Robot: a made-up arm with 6 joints. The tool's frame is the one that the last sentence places.
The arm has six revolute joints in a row. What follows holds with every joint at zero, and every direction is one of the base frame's. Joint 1 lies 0.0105 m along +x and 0.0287 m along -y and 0.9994 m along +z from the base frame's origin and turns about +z. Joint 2 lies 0.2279 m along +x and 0.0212 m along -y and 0.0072 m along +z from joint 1 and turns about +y. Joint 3 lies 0.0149 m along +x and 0.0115 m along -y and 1.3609 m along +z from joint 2 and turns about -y. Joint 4 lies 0.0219 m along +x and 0.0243 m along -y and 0.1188 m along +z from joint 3 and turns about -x. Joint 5 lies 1.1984 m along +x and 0.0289 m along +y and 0.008 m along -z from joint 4 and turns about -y. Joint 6 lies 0.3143 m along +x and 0.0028 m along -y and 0.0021 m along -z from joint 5 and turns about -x. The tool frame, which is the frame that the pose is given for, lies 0.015 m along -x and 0.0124 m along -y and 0.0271 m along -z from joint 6; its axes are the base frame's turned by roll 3.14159, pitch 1.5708 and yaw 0 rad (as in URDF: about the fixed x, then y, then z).
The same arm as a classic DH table. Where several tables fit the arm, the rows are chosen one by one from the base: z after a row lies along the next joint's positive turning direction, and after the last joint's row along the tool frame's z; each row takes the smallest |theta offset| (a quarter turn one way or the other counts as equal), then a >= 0, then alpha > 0; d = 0 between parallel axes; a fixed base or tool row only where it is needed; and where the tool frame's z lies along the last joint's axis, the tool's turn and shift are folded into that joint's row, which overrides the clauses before.
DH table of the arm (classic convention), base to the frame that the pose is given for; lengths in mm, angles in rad. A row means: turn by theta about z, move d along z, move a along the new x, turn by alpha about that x. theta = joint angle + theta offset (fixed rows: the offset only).
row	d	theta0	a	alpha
base (fixed)	0	-1.2201	30.6	0
joint 1	1006.6	1.2201	227.9	-1.5708
joint 2	0	-1.5598	1361	3.1416
joint 3	57	0.0109	118.8	-1.5708
joint 4	-1220.3	0	-8	1.5708
joint 5	-26.1	0	-2.1	-1.5708
joint 6	0	0.4291	-29.8	0
tool (fixed)	-299.3	2.7125	0	0

